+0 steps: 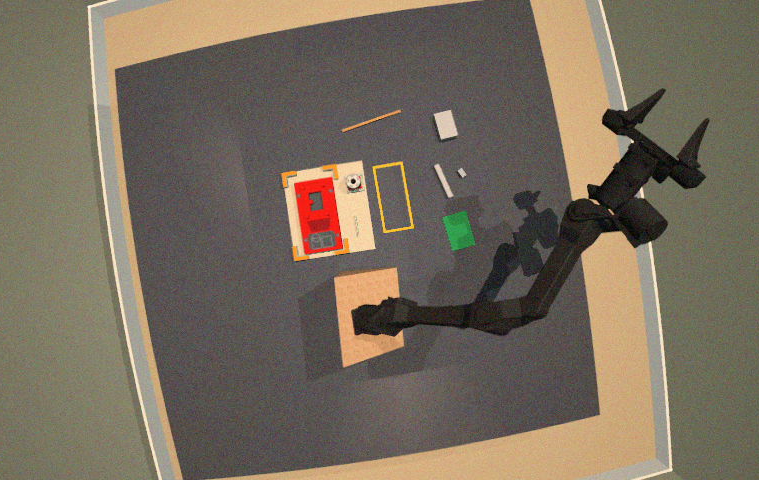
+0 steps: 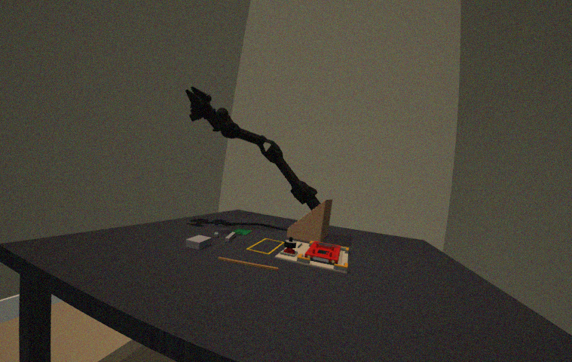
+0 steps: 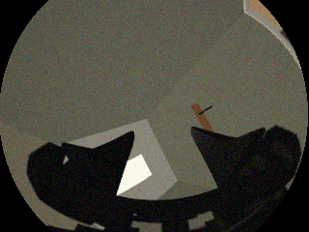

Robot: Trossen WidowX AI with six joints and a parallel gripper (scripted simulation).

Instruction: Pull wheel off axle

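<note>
Right now my gripper tip is 56 cm above the wheel, 55 cm to the right of it and 2 cm short of it. From my gripper tip the other things lie so: thin wooden stick (60 cm below, 48 cm to the left, 19 cm ahead); then upright axle (57 cm below, 55 cm to the left, 2 cm ahead); then green patch (60 cm below, 28 cm to the left, 15 cm behind).
</note>
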